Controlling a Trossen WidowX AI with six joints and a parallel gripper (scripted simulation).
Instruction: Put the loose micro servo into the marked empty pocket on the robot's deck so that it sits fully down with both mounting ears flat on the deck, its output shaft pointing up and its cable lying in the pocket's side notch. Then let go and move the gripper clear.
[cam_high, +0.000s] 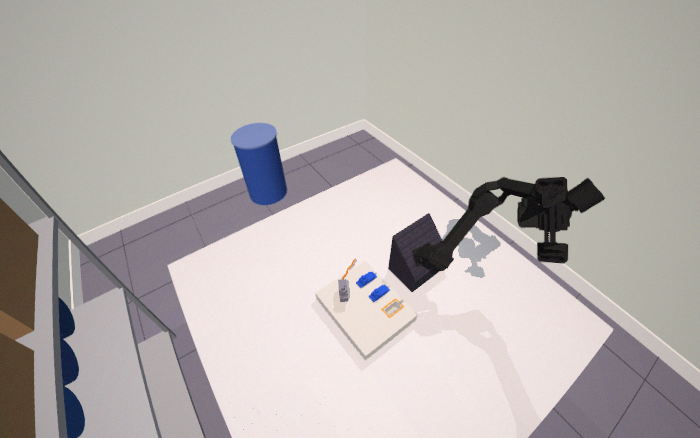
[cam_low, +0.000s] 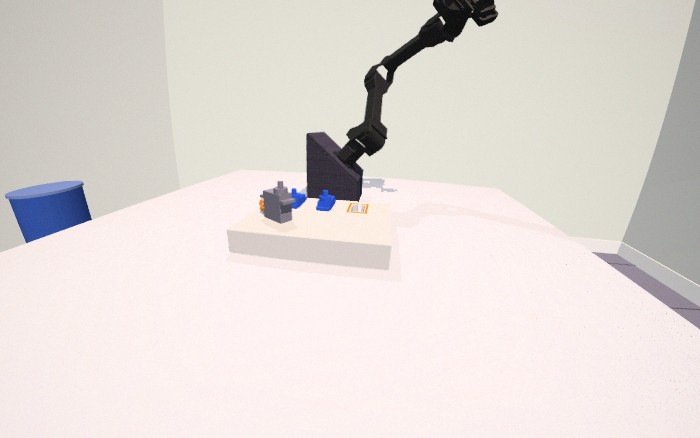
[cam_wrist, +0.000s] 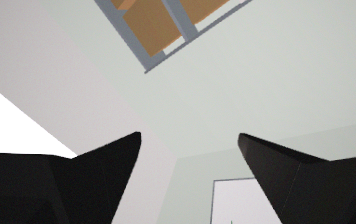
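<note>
My gripper tip is 27 cm short of the cream deck, 30 cm to the left of it and 61 cm above it.
</note>
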